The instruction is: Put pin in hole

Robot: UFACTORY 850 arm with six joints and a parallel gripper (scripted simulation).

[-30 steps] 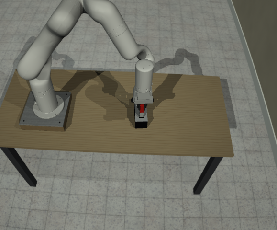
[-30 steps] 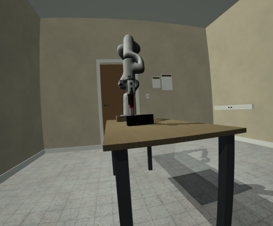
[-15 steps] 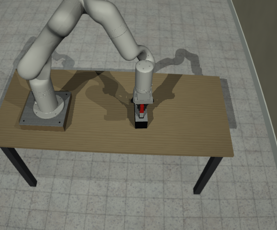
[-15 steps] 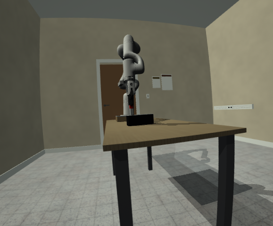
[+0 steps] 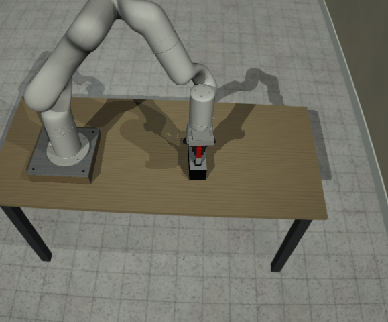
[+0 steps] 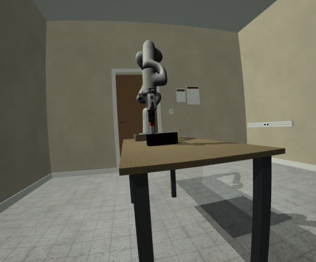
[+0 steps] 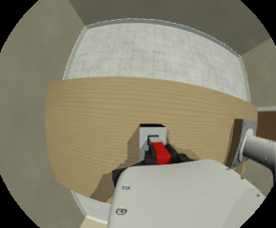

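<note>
Right now the black block is 10 mm behind my hand, 60 mm to the left of it and 130 mm below it. The rest, counted from my hand: pin (10 mm below).
</note>
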